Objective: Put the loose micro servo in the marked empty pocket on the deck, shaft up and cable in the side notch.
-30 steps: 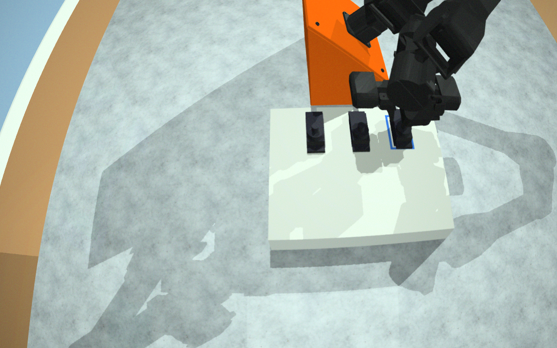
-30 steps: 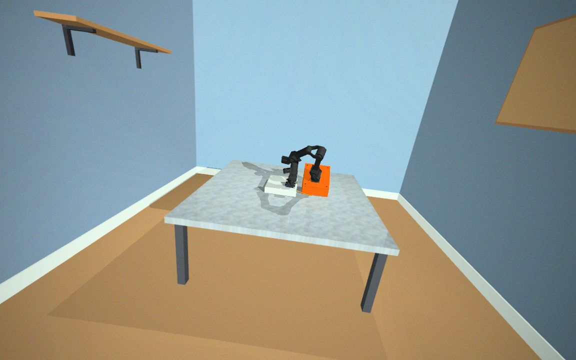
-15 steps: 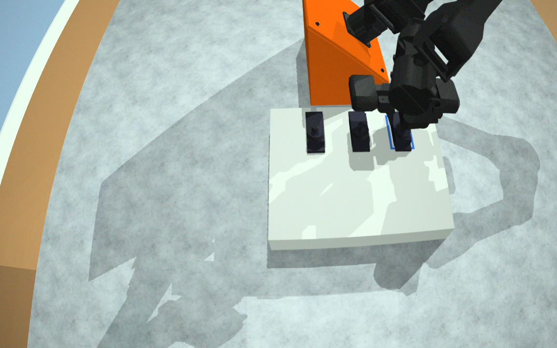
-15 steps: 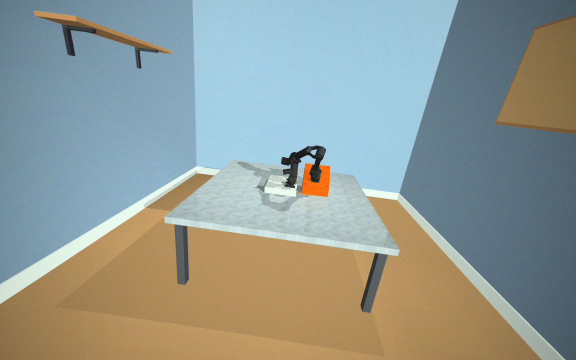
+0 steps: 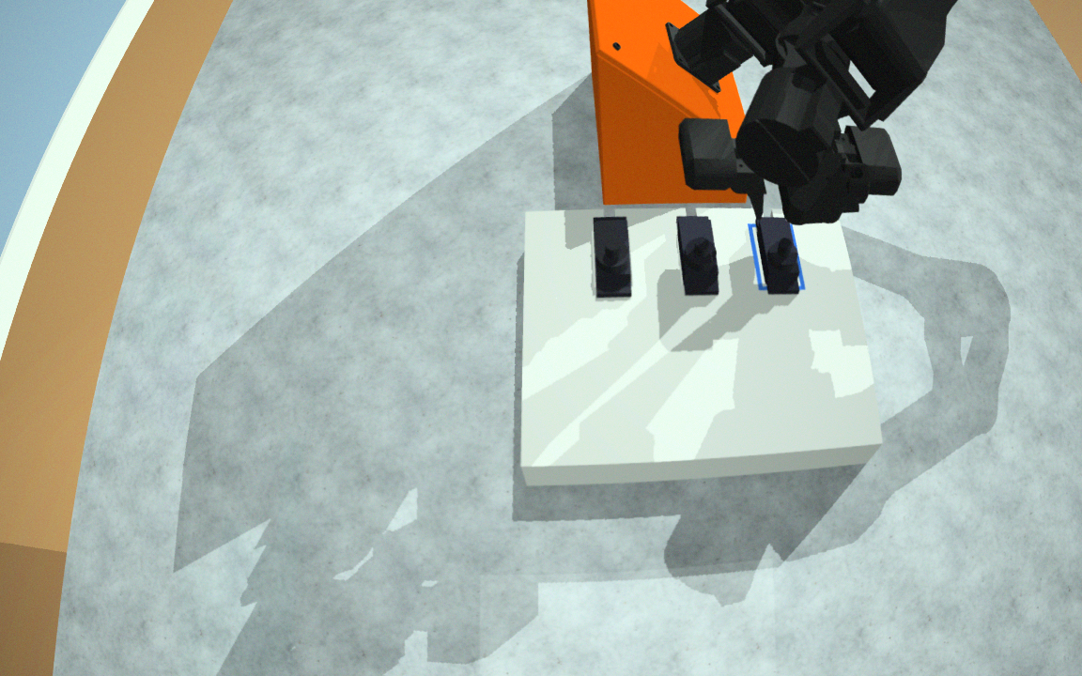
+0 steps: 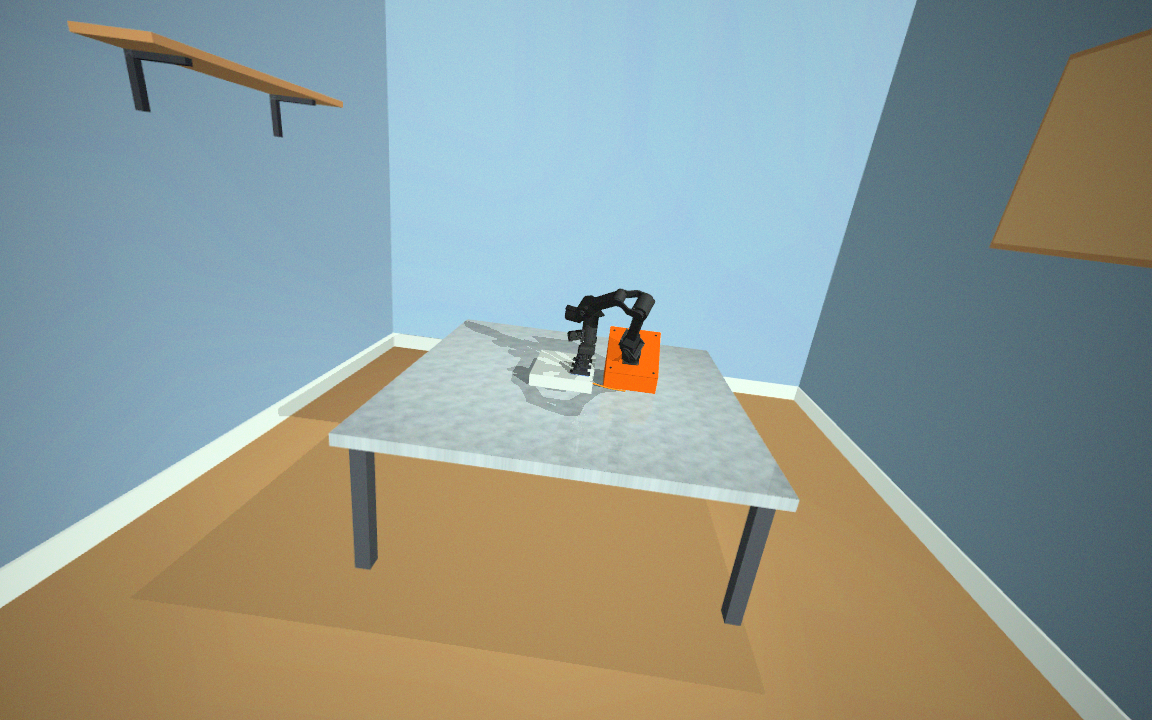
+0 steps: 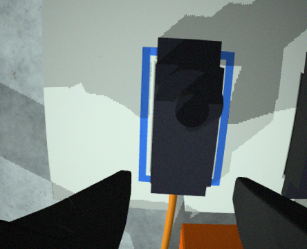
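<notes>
My gripper tip is 120 mm short of the white deck, 80 mm to the left of it and 60 mm above it.
</notes>
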